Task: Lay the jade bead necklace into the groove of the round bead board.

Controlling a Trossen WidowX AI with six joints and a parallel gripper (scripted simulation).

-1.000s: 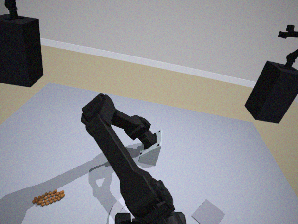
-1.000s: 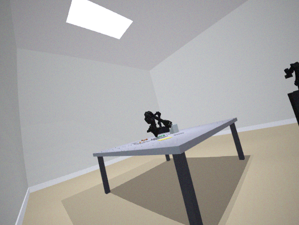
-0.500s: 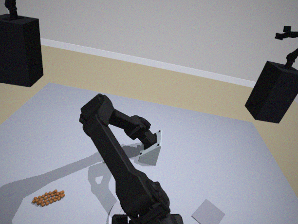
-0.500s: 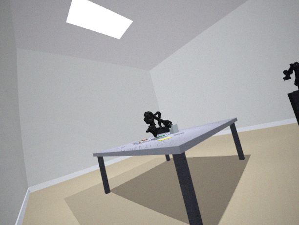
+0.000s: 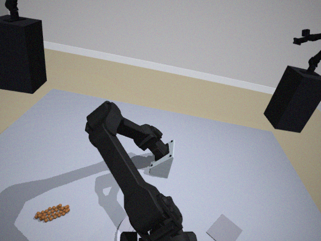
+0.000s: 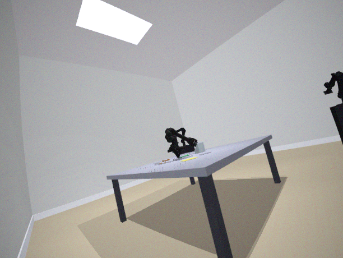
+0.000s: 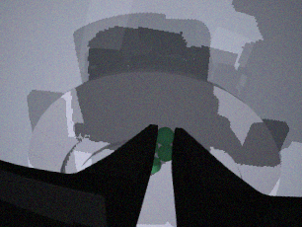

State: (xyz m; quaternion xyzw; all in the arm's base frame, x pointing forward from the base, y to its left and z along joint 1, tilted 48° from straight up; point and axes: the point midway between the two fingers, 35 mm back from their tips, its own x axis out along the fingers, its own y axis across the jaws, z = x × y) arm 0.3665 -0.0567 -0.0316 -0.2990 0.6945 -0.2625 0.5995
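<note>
The round bead board is 70 mm behind my gripper tip and 10 mm below it. From my gripper tip the other things lie so: yellow strip 220 mm to the left, 130 mm ahead, 20 mm below; then flat grey square 230 mm to the left, 110 mm behind, 20 mm below.
</note>
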